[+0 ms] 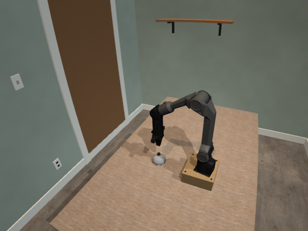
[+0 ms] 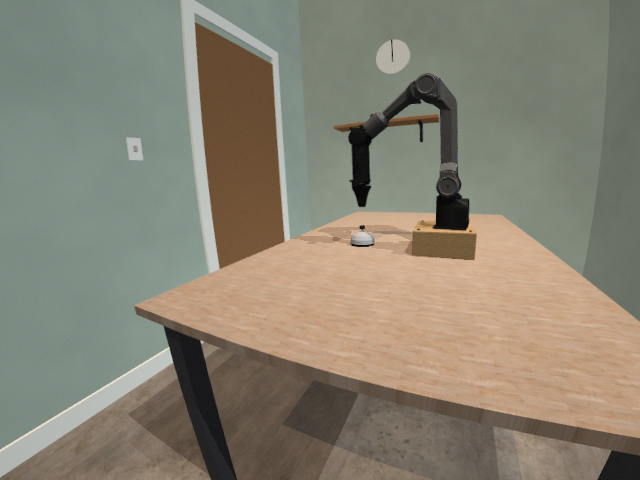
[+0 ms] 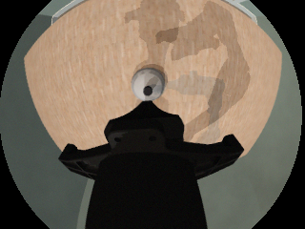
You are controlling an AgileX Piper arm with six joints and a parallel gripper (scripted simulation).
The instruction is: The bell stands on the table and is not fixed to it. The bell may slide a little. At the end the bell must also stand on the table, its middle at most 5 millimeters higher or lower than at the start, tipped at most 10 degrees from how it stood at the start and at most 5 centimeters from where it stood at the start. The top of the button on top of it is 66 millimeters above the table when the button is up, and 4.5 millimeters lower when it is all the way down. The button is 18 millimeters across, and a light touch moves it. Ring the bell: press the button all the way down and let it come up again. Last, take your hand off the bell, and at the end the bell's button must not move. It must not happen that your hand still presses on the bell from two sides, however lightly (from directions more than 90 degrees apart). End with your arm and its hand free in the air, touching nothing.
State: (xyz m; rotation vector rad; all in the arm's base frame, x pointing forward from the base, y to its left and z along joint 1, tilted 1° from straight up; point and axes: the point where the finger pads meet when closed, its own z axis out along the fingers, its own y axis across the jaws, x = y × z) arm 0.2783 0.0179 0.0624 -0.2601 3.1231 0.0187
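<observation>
The button lies 8 cm below my hand. From my hand the other things lie so: silver bell 10 cm below.
</observation>
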